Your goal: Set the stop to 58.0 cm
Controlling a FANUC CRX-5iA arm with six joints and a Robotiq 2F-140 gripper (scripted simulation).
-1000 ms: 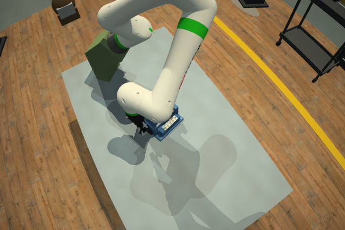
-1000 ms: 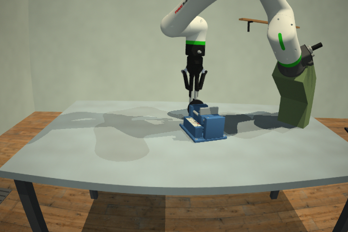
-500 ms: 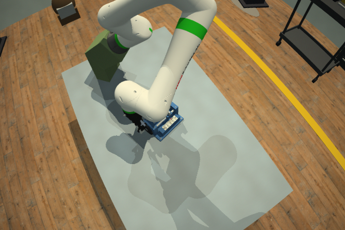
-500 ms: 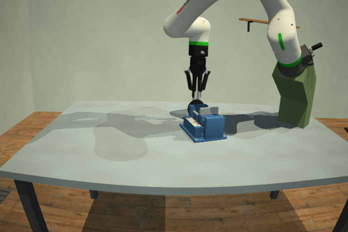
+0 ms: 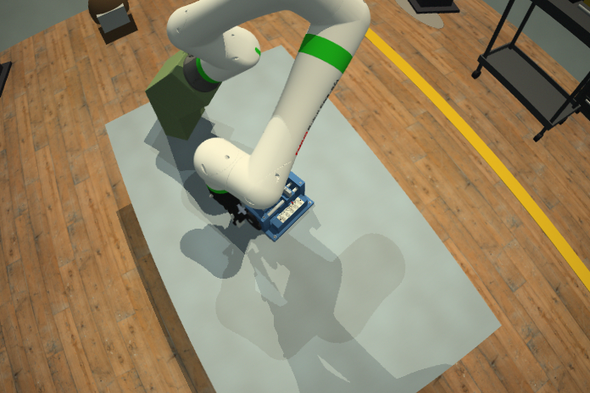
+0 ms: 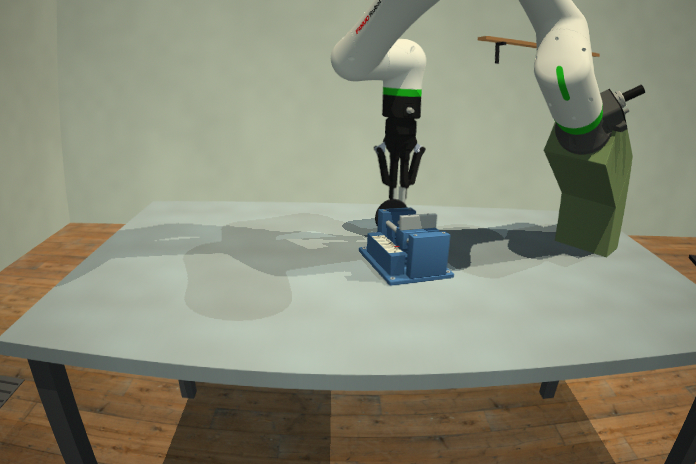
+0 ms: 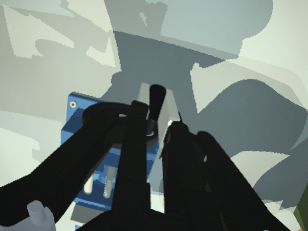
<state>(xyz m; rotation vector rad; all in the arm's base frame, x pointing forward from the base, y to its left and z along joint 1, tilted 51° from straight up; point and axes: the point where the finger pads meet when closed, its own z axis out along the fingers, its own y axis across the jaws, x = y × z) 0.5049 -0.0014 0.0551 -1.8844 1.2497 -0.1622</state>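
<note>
Now: hand 10 mm past the black handwheel, 20 mm to the right of it and 20 mm above it. The rest, counted from my hand: stop block (70 mm behind, 170 mm to the left, 20 mm below).
</note>
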